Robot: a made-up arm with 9 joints.
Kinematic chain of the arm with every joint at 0, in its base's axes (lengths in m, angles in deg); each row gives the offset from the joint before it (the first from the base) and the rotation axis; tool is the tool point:
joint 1: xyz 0 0 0.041 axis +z
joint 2: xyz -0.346 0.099 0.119 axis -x
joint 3: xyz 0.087 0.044 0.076 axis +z
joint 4: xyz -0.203 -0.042 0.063 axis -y
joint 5: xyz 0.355 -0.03 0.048 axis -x
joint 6: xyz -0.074 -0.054 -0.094 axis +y
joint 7: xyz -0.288 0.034 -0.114 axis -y
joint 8: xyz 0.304 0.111 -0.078 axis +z
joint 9: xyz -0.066 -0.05 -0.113 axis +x
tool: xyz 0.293 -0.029 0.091
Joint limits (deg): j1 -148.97..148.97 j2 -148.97..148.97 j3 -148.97..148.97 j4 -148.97..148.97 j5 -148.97..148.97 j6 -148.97..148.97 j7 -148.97..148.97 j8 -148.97..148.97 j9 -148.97..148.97
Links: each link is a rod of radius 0.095 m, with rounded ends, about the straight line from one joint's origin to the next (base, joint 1, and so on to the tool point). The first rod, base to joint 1, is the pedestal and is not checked.
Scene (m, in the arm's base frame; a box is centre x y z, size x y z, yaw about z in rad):
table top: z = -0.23
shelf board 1: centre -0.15 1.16 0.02 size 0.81 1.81 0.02 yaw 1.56
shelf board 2: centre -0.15 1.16 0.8 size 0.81 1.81 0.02 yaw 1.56
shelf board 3: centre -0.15 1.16 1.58 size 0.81 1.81 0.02 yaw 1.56
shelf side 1: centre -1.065 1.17 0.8 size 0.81 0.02 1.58 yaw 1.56
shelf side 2: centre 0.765 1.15 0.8 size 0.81 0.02 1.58 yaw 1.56
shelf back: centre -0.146 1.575 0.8 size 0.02 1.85 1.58 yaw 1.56
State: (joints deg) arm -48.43 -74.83 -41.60 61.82 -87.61 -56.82 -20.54 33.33 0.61
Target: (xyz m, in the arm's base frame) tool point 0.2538 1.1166 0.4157
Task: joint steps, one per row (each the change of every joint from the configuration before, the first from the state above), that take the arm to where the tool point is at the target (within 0.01 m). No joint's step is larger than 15 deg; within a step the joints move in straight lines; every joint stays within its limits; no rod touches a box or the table.
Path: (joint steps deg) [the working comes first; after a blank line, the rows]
Joints at the target: -41.08 1.65 -35.56 107.06 -108.58 -9.88 -57.70 45.02 -2.84
Straight joint move there: touches shelf board 2.

1: 5.05 9.67 -0.69 7.93 3.41 13.05 -6.78 -0.69 -0.18
2: 5.06 9.68 -0.69 7.93 3.40 13.05 -6.77 -0.69 -0.19
3: 5.05 9.67 -0.68 7.93 3.41 13.05 -6.78 -0.68 -0.18
4: 5.05 9.68 -0.69 7.92 3.40 13.05 -6.78 -0.69 -0.18
5: 5.05 9.67 -0.69 7.93 3.41 13.05 -6.77 -0.69 -0.19
6: 5.06 9.68 -0.69 7.93 3.40 13.04 -6.78 -0.69 -0.18
7: -7.66 6.14 3.39 -0.78 -13.80 -10.45 1.17 5.28 -0.79
8: -7.65 6.15 3.39 -0.77 -13.80 -10.45 1.16 5.27 -0.78
9: -7.66 6.14 3.39 -0.78 -13.80 -10.45 1.17 5.27 -0.78

